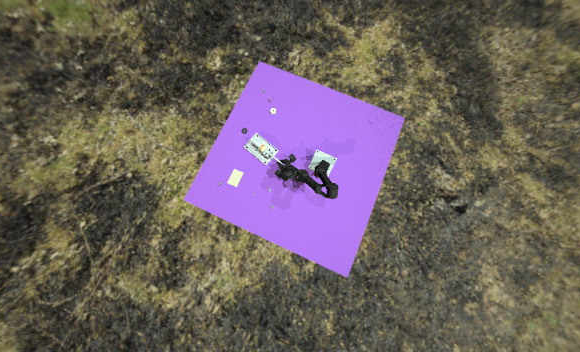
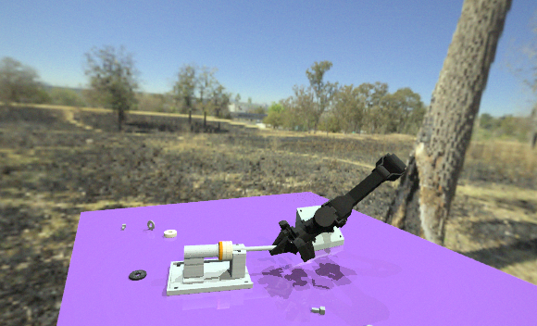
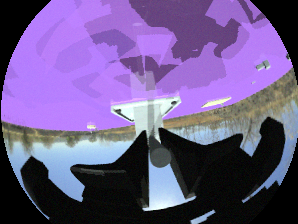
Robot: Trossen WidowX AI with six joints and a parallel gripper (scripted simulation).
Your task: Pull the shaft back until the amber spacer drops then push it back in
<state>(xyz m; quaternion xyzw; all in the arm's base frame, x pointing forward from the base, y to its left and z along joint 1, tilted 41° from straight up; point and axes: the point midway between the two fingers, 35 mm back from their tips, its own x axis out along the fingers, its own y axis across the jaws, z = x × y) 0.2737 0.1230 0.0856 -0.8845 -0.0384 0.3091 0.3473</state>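
Now: gripper tip 50 mm short of the steel shaft, 20 mm below it and 10 mm to the left of it. The rest, counted from my gripper tip: black ring (370 mm ahead, 90 mm to the right, 60 mm below); then amber spacer (150 mm ahead, 20 mm to the right, 20 mm above); then pale yellow card (270 mm to the left, 220 mm ahead, 60 mm below).
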